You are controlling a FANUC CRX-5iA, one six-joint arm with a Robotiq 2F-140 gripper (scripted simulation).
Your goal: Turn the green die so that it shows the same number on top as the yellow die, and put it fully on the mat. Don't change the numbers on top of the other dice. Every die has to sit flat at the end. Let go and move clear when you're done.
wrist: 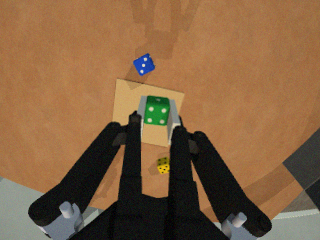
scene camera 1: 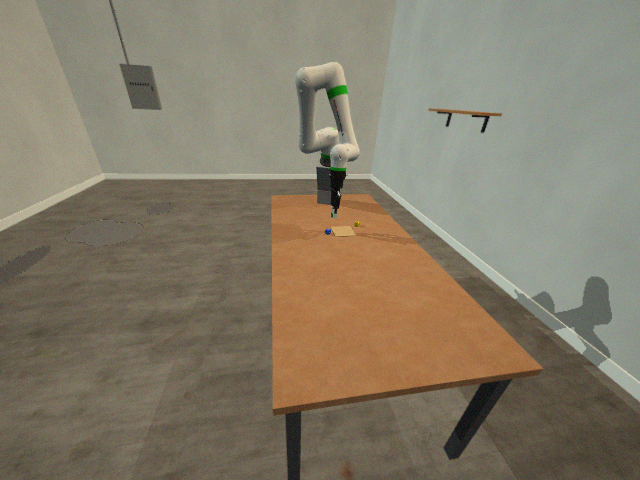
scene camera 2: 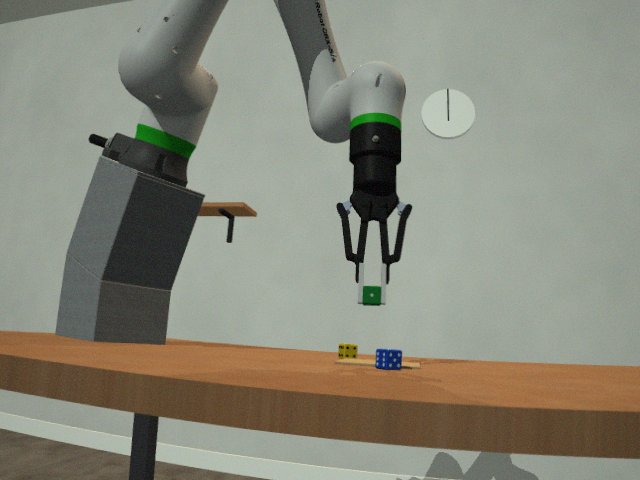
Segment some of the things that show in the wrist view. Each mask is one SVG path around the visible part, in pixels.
The gripper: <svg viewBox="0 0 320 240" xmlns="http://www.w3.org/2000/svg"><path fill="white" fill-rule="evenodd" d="M28 209L29 217L46 236L53 240L258 240L272 228L270 219L246 196L206 134L201 131L195 131L193 134L187 132L187 129L183 127L182 118L178 115L174 99L169 99L170 110L167 121L168 145L171 145L169 150L168 196L155 198L142 194L141 139L147 96L141 95L138 110L133 112L135 114L129 115L127 125L121 126L119 122L108 123L61 182L34 201ZM191 161L212 209L221 224L221 230L200 210L197 183L193 181ZM125 145L118 200L78 232L83 222L82 214L88 207L121 145Z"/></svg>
A tan mat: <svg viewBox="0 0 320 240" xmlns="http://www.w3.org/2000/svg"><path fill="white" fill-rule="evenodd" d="M144 123L141 142L168 147L167 125L159 126ZM117 78L112 121L117 121L121 125L127 125L129 114L138 110L141 95L174 99L179 113L185 93Z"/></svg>
